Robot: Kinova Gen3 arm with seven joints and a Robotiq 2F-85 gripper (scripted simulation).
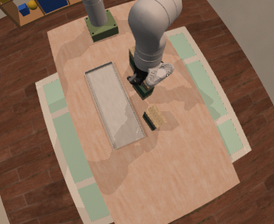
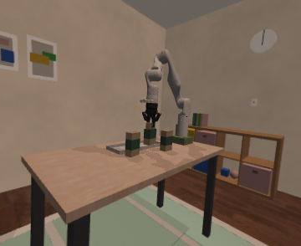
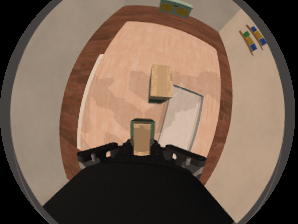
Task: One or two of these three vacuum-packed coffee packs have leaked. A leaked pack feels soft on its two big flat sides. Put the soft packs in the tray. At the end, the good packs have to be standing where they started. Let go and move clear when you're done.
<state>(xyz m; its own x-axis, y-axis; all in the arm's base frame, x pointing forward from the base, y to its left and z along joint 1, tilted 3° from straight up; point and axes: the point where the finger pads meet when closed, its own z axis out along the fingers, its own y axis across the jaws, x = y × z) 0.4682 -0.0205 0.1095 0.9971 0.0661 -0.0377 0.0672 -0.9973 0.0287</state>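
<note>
My gripper is now 170 mm above the long grey tray, 140 mm to the left of it and 30 mm past it.
</note>
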